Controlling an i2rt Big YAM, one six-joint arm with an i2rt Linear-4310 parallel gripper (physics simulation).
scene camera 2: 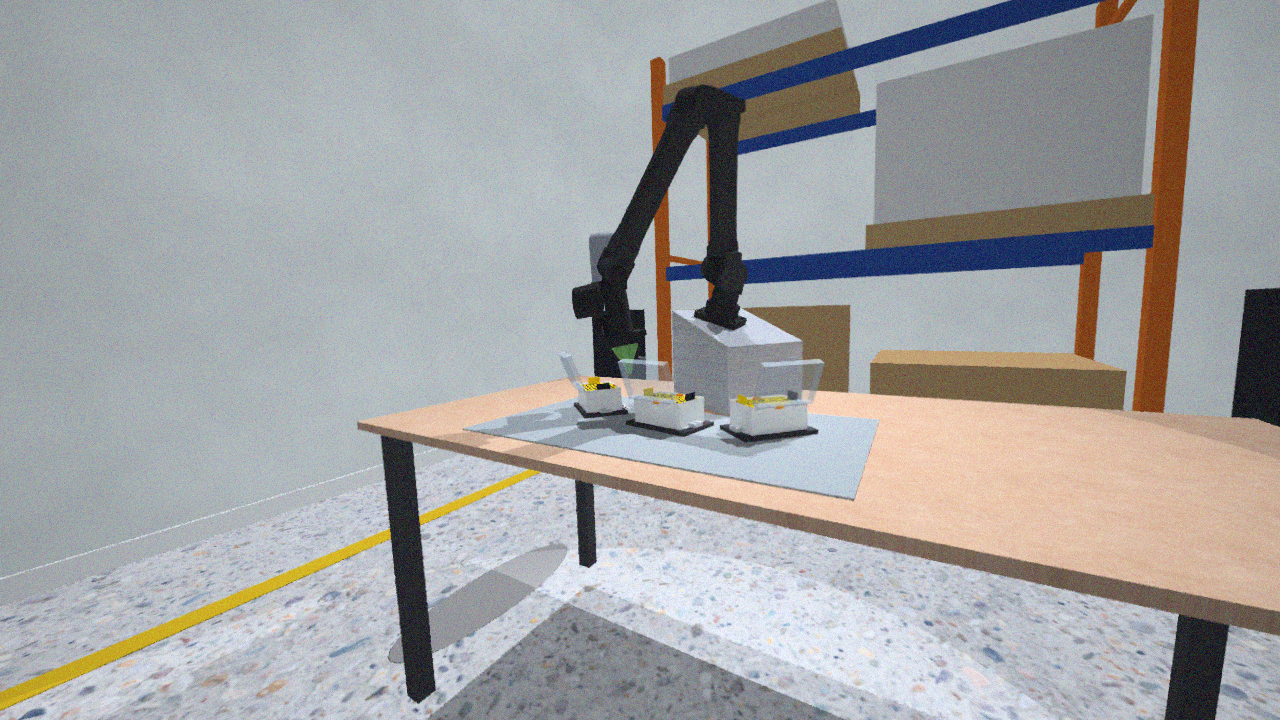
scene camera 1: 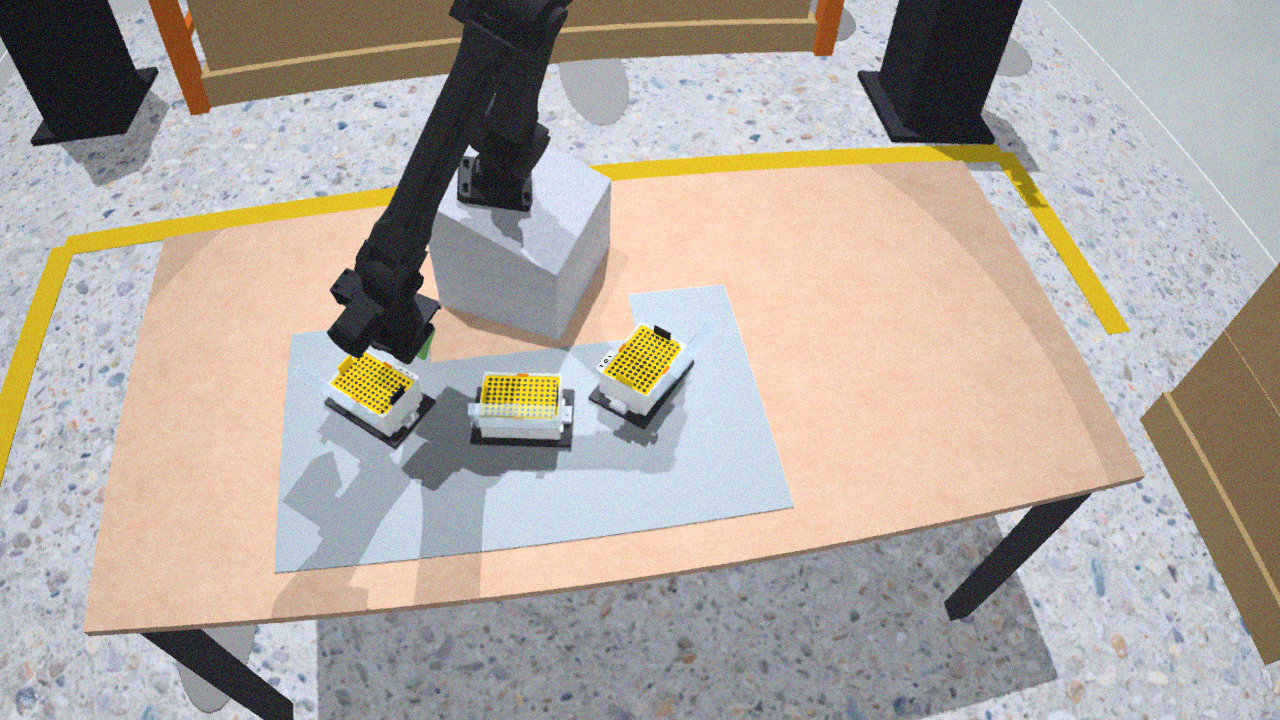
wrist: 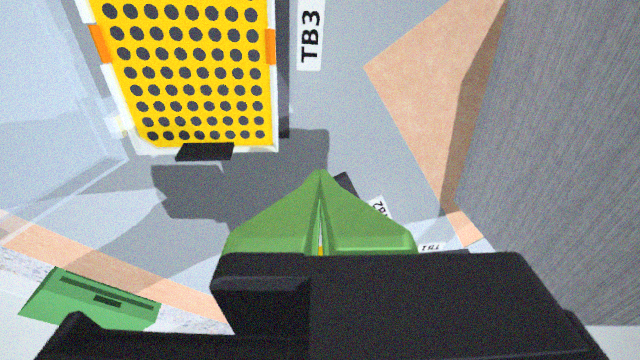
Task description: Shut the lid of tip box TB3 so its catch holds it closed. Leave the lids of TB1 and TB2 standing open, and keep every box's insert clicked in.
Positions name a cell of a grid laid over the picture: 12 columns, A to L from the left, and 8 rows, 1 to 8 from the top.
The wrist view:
my gripper: G4
clear lid: B4
grey-blue mat: D5
